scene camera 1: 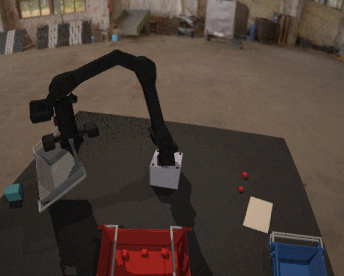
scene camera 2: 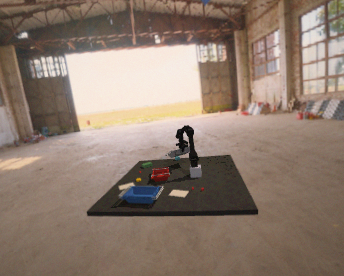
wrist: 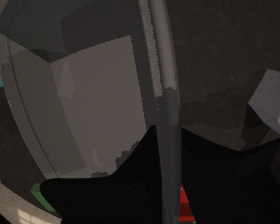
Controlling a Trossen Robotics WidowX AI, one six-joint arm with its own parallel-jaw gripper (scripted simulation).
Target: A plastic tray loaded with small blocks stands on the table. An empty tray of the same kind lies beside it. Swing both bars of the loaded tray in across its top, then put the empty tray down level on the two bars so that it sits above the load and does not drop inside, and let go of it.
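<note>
The gripper appears in the pictures and shows in the wrist view too, while a grey tray is also part of what the pictures show.
</note>
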